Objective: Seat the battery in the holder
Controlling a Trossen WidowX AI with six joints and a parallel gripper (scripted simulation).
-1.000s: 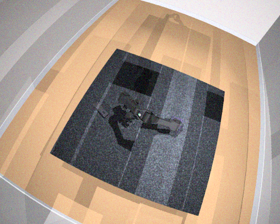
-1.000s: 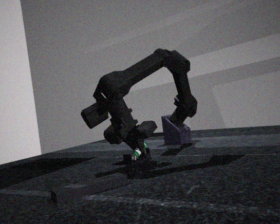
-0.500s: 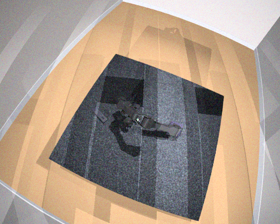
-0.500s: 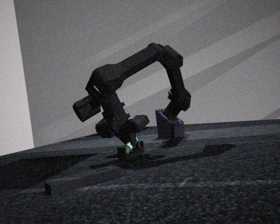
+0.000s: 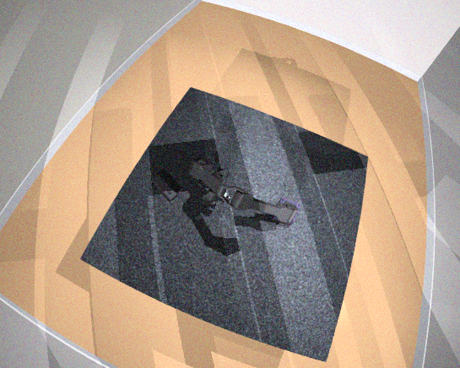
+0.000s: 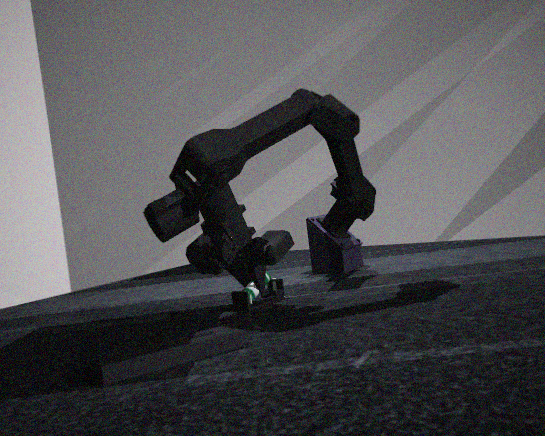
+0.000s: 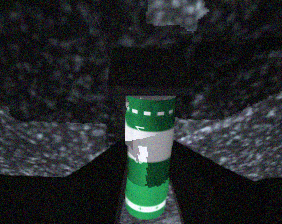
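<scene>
The battery lies 1 cm above my gripper tip.
</scene>
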